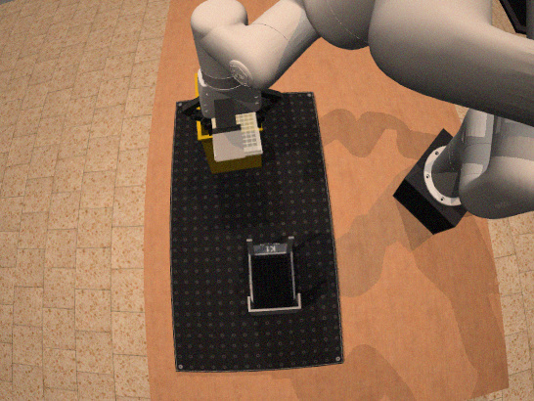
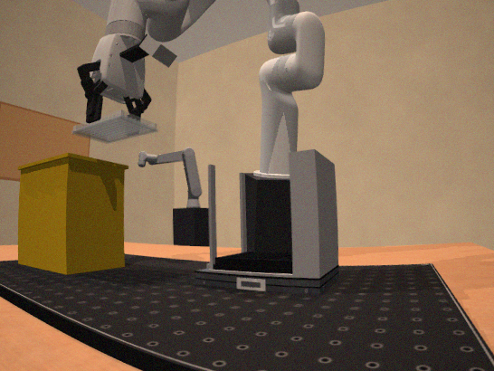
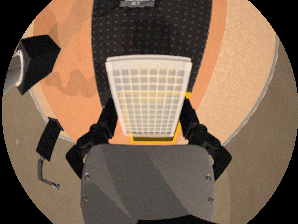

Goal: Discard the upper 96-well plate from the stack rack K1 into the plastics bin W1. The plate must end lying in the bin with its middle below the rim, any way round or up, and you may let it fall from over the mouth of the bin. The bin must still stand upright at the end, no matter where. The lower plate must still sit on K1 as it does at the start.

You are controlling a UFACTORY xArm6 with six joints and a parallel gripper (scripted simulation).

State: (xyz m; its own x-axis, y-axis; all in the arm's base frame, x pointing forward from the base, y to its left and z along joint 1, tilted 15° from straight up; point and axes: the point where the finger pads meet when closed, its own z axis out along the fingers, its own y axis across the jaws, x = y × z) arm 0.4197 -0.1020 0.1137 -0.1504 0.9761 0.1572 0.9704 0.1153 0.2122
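My gripper is now 30 mm short of the yellow bin W1, 100 mm to the left of it and 160 mm above it. Also, from my hand: white 96-well plate (10 mm below); dark plate (70 mm behind, 260 mm to the left, 220 mm below).
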